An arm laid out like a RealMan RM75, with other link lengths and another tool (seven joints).
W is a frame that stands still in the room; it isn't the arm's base.
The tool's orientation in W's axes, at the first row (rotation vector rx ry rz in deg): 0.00 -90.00 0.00
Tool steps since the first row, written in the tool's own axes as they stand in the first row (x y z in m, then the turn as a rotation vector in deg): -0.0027 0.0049 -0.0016 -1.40 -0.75 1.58; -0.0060 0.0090 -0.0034 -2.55 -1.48 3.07; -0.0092 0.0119 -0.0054 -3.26 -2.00 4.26; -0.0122 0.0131 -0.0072 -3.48 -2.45 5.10; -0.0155 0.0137 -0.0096 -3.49 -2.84 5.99; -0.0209 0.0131 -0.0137 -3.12 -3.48 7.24; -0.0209 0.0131 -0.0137 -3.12 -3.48 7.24; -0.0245 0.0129 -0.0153 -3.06 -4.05 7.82; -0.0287 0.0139 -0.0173 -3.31 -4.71 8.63
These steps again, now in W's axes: 0.0016 0.0049 -0.0027 -1.58 -0.75 -1.40; 0.0034 0.0090 -0.0060 -3.07 -1.48 -2.55; 0.0054 0.0119 -0.0092 -4.26 -2.00 -3.26; 0.0072 0.0131 -0.0122 -5.10 -2.45 -3.48; 0.0096 0.0137 -0.0155 -5.99 -2.84 -3.49; 0.0137 0.0131 -0.0209 -7.24 -3.48 -3.12; 0.0137 0.0131 -0.0209 -7.24 -3.48 -3.12; 0.0153 0.0129 -0.0245 -7.82 -4.05 -3.06; 0.0173 0.0139 -0.0287 -8.63 -4.71 -3.31
